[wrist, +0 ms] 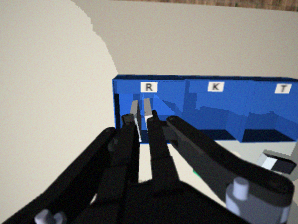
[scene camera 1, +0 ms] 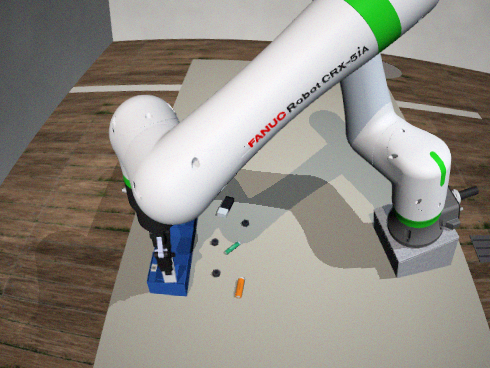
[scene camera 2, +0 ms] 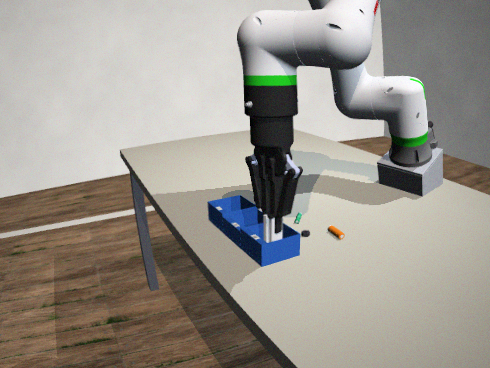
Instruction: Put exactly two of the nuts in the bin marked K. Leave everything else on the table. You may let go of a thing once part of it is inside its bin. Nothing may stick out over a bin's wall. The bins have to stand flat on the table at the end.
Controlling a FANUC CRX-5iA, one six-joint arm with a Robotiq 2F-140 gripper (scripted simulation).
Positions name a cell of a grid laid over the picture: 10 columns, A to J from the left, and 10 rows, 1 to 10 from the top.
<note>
I see my gripper (scene camera 2: F7) and a blue bin (scene camera 2: E6).
The blue bin shows as well in the wrist view (wrist: H5) and in scene camera 1 (scene camera 1: D7). My gripper is seen too in the wrist view (wrist: E5) and in scene camera 1 (scene camera 1: D8).
</note>
